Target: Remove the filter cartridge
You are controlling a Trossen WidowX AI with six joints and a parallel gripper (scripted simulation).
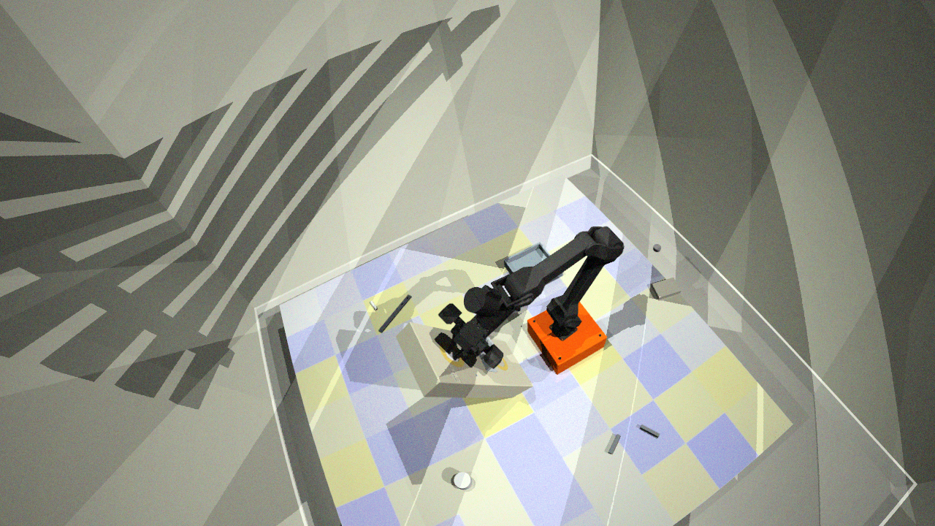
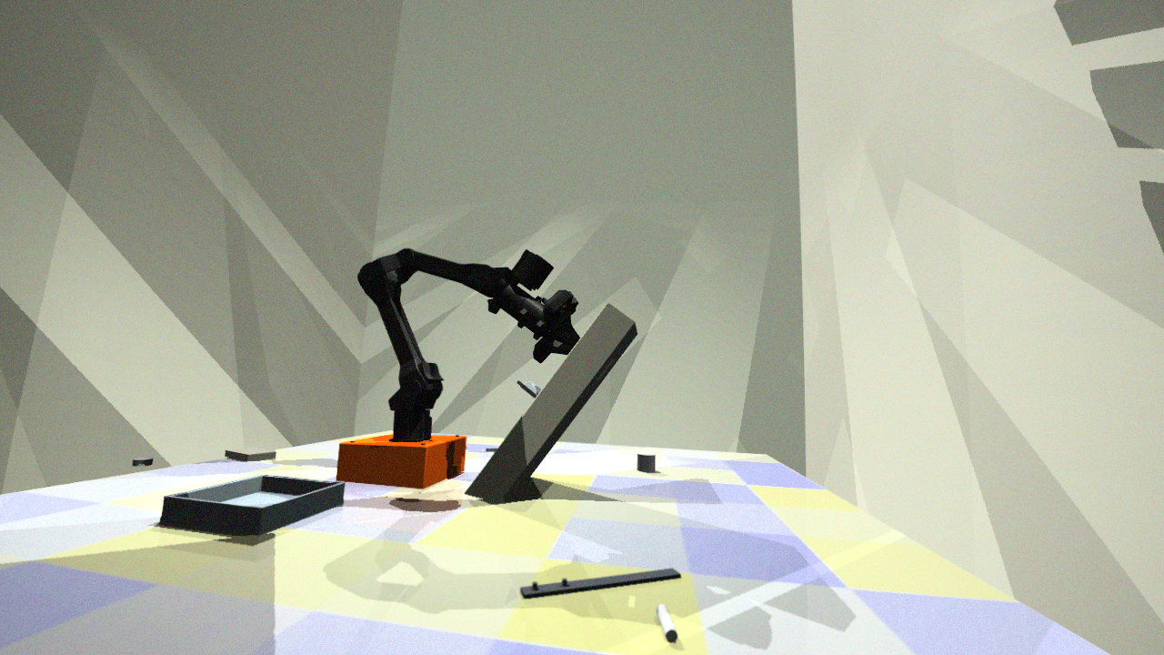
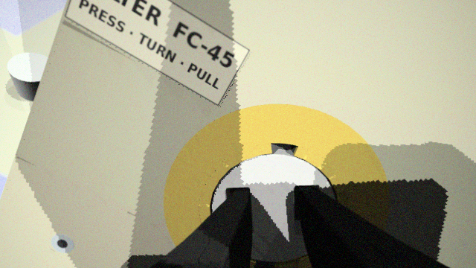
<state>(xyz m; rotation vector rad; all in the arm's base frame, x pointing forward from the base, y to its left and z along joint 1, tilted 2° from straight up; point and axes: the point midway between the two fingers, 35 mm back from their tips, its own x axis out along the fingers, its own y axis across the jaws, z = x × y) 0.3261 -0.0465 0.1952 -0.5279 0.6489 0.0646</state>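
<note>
The round filter cartridge lies 10 mm ahead of my gripper tip and 10 mm below it. Also, from my gripper tip: beige slab 760 mm behind, 150 mm to the left, 250 mm below; service panel 40 mm behind, 10 mm to the left, 80 mm below.
</note>
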